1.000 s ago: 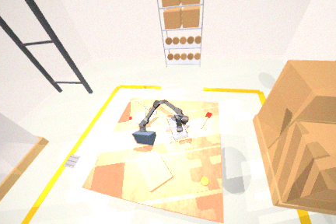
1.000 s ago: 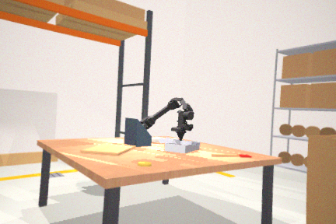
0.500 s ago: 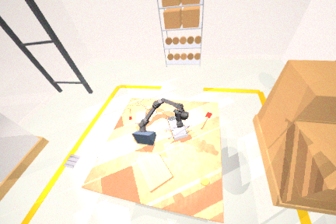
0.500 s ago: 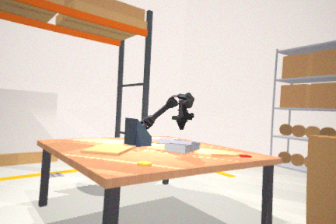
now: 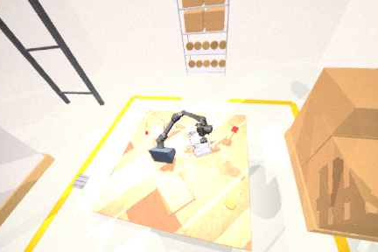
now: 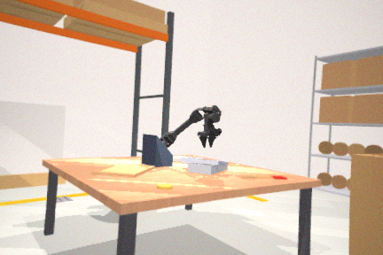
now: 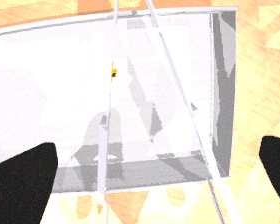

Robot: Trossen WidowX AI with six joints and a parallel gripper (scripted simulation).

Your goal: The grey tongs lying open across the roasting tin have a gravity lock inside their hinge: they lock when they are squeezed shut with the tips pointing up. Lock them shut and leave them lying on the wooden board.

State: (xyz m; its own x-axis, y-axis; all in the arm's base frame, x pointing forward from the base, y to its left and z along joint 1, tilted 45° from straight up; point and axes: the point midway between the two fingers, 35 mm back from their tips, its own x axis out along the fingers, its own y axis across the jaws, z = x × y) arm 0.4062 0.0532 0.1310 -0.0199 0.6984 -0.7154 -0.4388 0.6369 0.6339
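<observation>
Right now the yellow lock tab is 9 cm below my gripper tip, 3 cm to the left of it and 1 cm ahead of it. The rest, counted from my gripper tip: tong arm 9 cm below, 4 cm to the right, 1 cm behind; silver roasting tin 13 cm below, 6 cm to the left, 5 cm behind; red-headed tool 28 cm ahead, 25 cm to the left, 15 cm below.
</observation>
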